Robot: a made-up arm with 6 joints.
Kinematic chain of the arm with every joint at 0, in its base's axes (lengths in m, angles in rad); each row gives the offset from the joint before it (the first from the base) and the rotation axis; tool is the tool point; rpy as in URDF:
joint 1: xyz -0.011 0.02 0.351 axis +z
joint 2: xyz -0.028 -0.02 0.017 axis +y
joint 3: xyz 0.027 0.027 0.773 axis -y
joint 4: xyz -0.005 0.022 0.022 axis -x
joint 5: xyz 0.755 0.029 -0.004 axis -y
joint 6: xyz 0 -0.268 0.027 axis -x
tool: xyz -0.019 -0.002 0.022 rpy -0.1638 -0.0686 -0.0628
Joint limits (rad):
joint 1: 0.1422..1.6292
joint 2: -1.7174..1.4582
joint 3: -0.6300..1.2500
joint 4: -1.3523..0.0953
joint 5: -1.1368..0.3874
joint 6: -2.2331..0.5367
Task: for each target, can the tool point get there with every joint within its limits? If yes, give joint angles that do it. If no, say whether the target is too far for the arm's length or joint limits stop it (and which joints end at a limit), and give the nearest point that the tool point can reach.
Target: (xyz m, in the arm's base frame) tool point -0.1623 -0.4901 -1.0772
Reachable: no: joint limits stop it (at a limit: joint 1, joint 2, joint 3, joint 5) | nearest point 0.3418 -0.1441 -0.2386 | short by 1.038 m
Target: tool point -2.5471 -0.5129 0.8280
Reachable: no: too far | nearest point -1.5267 -0.4044 0.6436 | short by 1.043 m
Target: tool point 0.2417 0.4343 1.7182
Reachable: yes | joints 1.4726 -0.0450 0.9453 -0.4802 -0.4785 -1.8758
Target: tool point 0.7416 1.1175 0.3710
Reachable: yes | joints 1.1393 1.0372 0.5841 -0.3336 -0.9012 -1.7714
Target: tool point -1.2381 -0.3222 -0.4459
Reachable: no: joint limits stop it (at a limit: joint 1, joint 2, joint 3, joint 4) | nearest point -1.4918 -0.3998 0.3220 | short by 0.812 m
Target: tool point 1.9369 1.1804 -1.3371
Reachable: no: too far | nearest point 1.0848 0.6728 -0.1880 | short by 1.518 m
